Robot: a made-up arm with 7 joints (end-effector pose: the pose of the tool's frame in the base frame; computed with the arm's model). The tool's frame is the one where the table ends. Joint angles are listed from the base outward.
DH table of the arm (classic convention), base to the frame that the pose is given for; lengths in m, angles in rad. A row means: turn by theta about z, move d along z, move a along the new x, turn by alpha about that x. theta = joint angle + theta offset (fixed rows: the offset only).
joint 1: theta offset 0; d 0.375; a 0; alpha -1.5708
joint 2: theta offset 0; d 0; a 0; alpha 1.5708
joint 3: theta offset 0; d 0.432; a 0.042; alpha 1.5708
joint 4: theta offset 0; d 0; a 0.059; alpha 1.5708
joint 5: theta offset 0; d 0.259; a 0; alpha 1.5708
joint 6: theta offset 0; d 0; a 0.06; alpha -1.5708
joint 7: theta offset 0; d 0.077; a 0; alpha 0
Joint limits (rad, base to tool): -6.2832..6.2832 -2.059..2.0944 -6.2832..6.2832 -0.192..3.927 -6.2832..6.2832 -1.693..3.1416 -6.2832..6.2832
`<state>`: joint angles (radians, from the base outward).
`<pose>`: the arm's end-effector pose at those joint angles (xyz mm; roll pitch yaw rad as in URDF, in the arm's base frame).
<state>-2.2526 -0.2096 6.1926 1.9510 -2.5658 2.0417 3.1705</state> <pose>-120.0 -29.7 1075.3 -0.8901 0.9612 0.3714</pose>
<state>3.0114 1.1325 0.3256 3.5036 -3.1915 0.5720 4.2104</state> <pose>-613.2 123.0 804.6 -0.2884 0.1387 1.0475</pose>
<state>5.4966 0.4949 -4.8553 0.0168 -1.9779 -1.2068 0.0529</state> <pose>77.3 35.0 588.5 0.6630 -1.4317 -1.2125</pose>
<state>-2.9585 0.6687 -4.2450 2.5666 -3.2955 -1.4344 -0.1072</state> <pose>-280.4 -218.3 884.0 1.9355 1.0990 1.0068</pose>
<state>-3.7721 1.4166 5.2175 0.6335 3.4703 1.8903 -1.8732</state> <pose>-62.9 423.8 285.2 -0.6453 -1.4096 -0.6534</pose>
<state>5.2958 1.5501 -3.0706 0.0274 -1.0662 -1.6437 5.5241</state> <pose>70.1 -239.2 516.4 0.9863 0.7096 -1.3090</pose>
